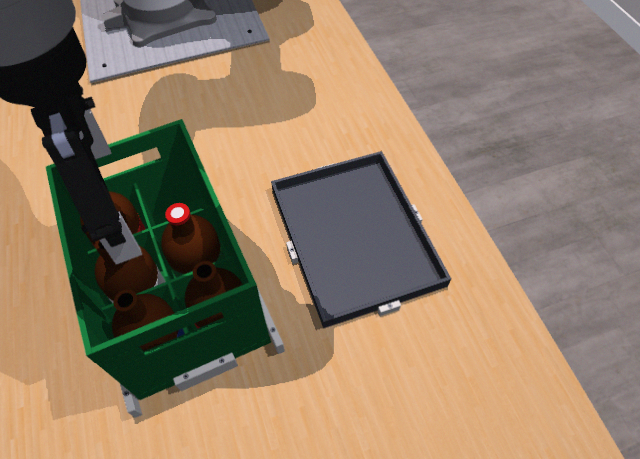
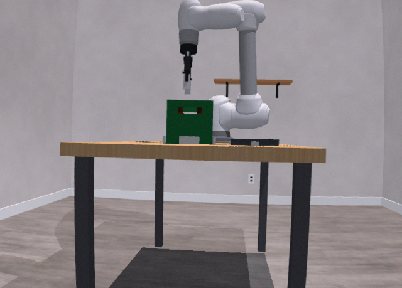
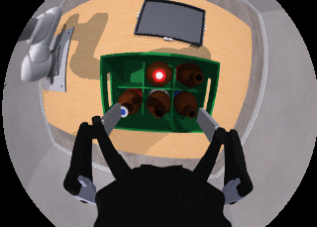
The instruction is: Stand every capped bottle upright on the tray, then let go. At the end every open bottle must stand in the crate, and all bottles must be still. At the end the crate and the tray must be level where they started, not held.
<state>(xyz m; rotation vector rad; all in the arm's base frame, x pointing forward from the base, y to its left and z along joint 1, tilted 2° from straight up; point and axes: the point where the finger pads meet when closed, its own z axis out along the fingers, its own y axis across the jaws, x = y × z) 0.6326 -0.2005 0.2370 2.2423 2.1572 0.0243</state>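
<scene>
Now: hand 150 mm above the green crate and 20 mm to the right of it. The rest, counted from my hand: dark tray (290 mm to the left, 220 mm below, 40 mm ahead).
</scene>
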